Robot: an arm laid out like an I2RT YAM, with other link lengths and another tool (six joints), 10 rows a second.
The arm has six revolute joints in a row. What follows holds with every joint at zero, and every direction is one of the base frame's.
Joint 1 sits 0.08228 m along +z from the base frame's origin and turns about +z.
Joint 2 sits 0.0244 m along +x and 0.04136 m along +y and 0.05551 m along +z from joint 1 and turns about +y.
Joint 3 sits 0.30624 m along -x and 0.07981 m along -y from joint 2 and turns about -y.
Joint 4 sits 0.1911 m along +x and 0.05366 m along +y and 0.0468 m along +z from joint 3 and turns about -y.
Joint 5 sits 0.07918 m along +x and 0.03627 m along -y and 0.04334 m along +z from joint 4 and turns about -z.
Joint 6 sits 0.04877 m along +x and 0.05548 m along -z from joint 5 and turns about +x.
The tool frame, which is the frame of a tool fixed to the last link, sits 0.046 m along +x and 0.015 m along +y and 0.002 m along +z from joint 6; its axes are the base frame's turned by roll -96.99, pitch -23.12 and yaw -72.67 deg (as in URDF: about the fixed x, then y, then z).
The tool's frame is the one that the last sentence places.
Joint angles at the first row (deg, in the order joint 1, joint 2, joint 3, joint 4, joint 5, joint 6):
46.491 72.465 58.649 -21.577 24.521 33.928
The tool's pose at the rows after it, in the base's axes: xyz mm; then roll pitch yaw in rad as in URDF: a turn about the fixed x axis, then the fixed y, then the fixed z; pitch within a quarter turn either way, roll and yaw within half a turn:
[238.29 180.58 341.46 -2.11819 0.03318 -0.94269]
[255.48 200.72 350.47 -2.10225 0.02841 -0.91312]
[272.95 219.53 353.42 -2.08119 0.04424 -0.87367]
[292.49 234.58 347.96 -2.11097 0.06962 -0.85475]
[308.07 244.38 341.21 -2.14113 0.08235 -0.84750]
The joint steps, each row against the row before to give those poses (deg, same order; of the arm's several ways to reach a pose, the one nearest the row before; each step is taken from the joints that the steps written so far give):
0.002 4.995 5.569 1.012 -0.778 -2.126
-0.162 4.525 5.046 0.911 -1.302 -1.469
-0.745 4.253 3.445 2.466 -2.916 -0.974
-1.255 5.082 4.652 -1.179 -2.905 0.079
-0.988 3.954 3.619 -1.308 -1.725 -0.170

